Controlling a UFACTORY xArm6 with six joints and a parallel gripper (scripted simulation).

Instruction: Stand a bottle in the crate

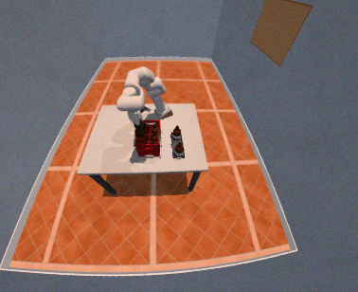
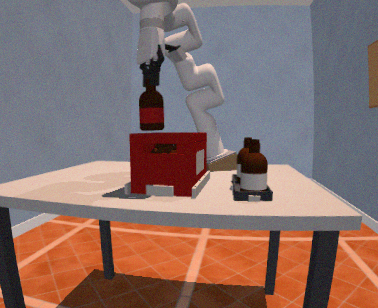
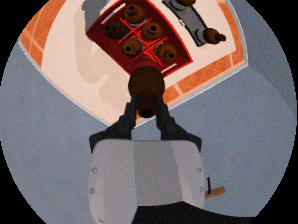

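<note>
Right now my hand is 7 cm above the brown bottle. Also, from my hand: red crate: 25 cm below, 8 cm behind, 6 cm to the left; then tray: 32 cm below, 30 cm to the left.
</note>
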